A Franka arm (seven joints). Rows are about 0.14 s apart.
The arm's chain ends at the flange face. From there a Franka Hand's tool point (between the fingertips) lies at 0.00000 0.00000 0.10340 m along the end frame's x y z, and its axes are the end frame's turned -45 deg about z.
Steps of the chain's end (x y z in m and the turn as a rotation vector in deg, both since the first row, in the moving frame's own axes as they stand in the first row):
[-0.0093 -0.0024 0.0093 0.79 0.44 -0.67]
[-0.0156 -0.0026 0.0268 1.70 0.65 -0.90]
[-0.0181 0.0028 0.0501 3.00 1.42 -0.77]
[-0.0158 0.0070 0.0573 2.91 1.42 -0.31]
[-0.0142 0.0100 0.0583 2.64 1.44 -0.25]
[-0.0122 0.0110 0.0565 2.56 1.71 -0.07]
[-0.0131 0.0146 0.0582 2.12 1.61 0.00]
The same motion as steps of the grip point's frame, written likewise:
[-0.0033 -0.0087 0.0093 0.25 0.87 -0.67]
[-0.0062 -0.0142 0.0267 0.74 1.66 -0.90]
[-0.0092 -0.0129 0.0499 1.12 3.13 -0.77]
[-0.0106 -0.0081 0.0571 1.05 3.06 -0.31]
[-0.0119 -0.0045 0.0582 0.85 2.88 -0.25]
[-0.0110 -0.0019 0.0564 0.60 3.02 -0.07]
[-0.0148 0.0004 0.0581 0.36 2.64 0.00]

